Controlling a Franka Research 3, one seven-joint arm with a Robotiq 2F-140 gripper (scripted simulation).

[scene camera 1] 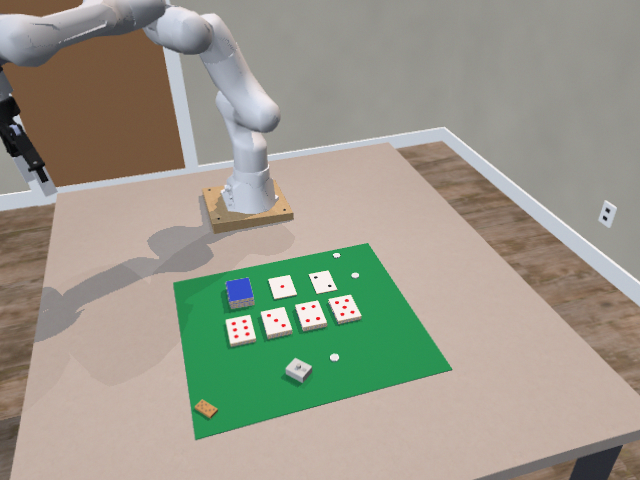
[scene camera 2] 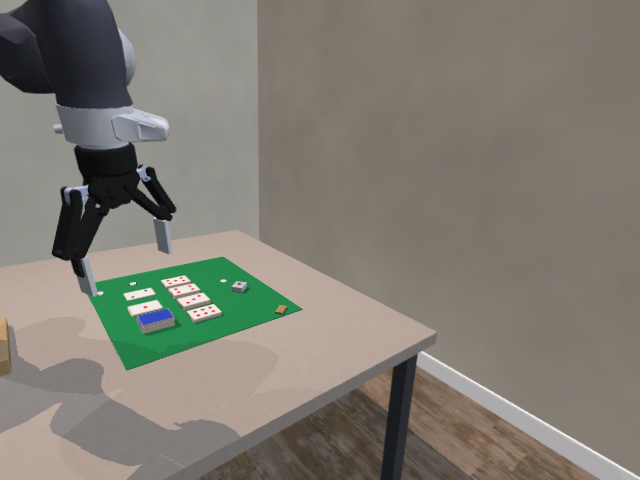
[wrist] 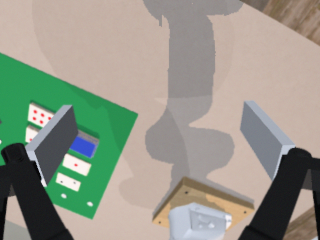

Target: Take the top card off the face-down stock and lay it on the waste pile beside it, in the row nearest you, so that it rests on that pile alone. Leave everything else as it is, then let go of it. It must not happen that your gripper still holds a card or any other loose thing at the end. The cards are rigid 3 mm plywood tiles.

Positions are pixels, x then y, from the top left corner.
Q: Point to a green mat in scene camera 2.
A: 257, 304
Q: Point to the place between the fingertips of my gripper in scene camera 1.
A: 41, 187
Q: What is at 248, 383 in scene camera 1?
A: A green mat.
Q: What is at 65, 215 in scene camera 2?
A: My gripper.
